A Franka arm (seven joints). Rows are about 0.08 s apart.
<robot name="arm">
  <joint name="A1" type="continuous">
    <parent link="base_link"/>
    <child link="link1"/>
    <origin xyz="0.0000 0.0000 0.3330"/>
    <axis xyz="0 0 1"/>
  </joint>
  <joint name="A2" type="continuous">
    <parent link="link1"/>
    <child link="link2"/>
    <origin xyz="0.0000 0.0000 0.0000"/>
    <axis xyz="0 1 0"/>
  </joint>
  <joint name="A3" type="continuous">
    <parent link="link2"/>
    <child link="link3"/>
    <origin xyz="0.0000 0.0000 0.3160"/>
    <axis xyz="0 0 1"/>
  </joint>
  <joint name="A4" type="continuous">
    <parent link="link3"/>
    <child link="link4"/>
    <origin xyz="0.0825 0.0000 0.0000"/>
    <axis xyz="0 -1 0"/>
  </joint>
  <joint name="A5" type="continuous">
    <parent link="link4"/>
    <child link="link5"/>
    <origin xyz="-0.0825 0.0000 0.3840"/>
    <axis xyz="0 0 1"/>
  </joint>
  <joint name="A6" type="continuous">
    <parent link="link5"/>
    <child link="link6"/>
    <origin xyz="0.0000 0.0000 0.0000"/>
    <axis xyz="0 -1 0"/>
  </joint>
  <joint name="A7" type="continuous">
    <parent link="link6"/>
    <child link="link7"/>
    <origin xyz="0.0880 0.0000 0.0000"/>
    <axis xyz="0 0 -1"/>
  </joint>
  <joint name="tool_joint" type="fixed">
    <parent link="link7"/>
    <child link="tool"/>
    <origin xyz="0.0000 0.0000 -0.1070" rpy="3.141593 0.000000 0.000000"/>
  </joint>
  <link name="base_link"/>
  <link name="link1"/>
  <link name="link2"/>
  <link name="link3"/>
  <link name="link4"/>
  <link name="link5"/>
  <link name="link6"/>
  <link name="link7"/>
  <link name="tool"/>
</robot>
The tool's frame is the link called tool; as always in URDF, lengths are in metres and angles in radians. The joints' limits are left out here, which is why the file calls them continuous.
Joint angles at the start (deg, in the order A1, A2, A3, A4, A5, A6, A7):
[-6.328, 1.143, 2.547, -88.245, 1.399, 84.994, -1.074]
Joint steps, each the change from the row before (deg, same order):
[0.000, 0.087, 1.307, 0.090, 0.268, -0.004, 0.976]
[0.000, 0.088, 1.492, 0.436, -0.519, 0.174, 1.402]
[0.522, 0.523, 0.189, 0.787, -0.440, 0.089, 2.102]
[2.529, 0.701, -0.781, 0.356, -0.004, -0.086, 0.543]
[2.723, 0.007, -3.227, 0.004, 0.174, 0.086, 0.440]
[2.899, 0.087, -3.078, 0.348, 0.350, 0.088, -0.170]
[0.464, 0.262, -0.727, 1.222, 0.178, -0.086, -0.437]
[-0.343, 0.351, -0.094, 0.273, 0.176, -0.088, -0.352]
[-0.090, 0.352, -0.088, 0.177, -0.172, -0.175, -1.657]
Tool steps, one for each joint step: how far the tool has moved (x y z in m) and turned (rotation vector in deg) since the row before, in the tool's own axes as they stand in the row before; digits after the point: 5 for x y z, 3 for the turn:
[0.00053, -0.01294, 0.00039, 0.199, -0.034, -0.352]
[0.00057, -0.01322, -0.00257, -0.580, 0.492, -0.052]
[0.00285, -0.00582, -0.00152, -0.415, 0.360, 1.423]
[0.00250, -0.01700, 0.00412, -0.113, -0.452, -1.197]
[0.00049, 0.00381, -0.00009, 0.071, 0.078, 0.935]
[0.00063, 0.00024, -0.00215, 0.247, 0.335, -0.019]
[0.00125, 0.00174, -0.00734, 0.207, 0.868, -0.210]
[0.00203, 0.00375, 0.00119, 0.167, -0.166, 0.072]
[0.00175, 0.00194, 0.00216, -0.197, -0.337, -1.460]

